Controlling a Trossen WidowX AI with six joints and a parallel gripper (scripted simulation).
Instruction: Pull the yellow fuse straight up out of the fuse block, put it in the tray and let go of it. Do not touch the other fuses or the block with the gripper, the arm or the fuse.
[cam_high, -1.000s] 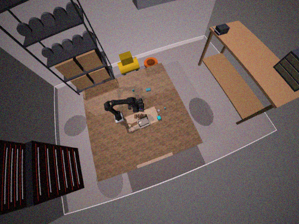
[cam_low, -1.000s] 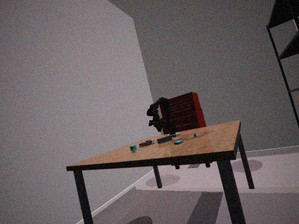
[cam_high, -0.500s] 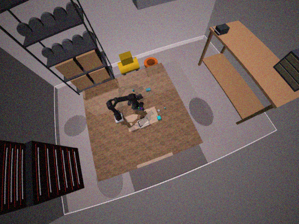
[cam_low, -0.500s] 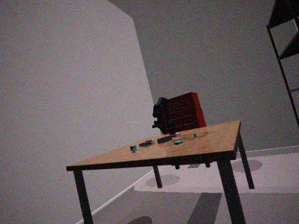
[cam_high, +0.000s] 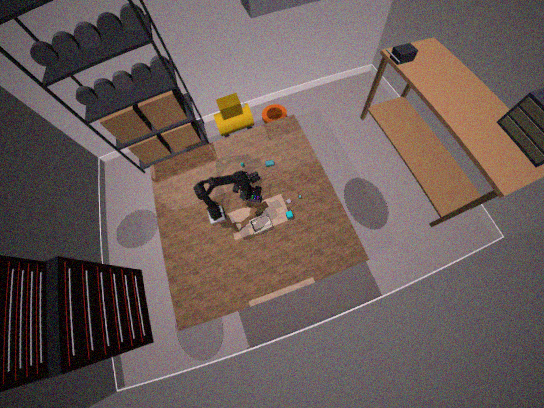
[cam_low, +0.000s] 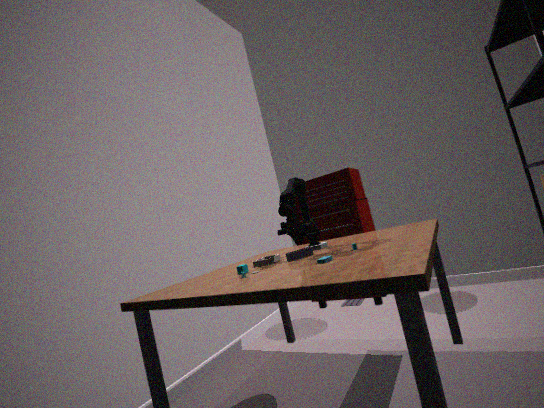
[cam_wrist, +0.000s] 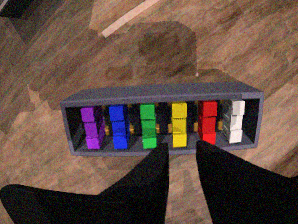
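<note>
Right now the white tray is 3 cm behind my gripper tip, 21 cm to the right of it and 6 cm below it.
</note>
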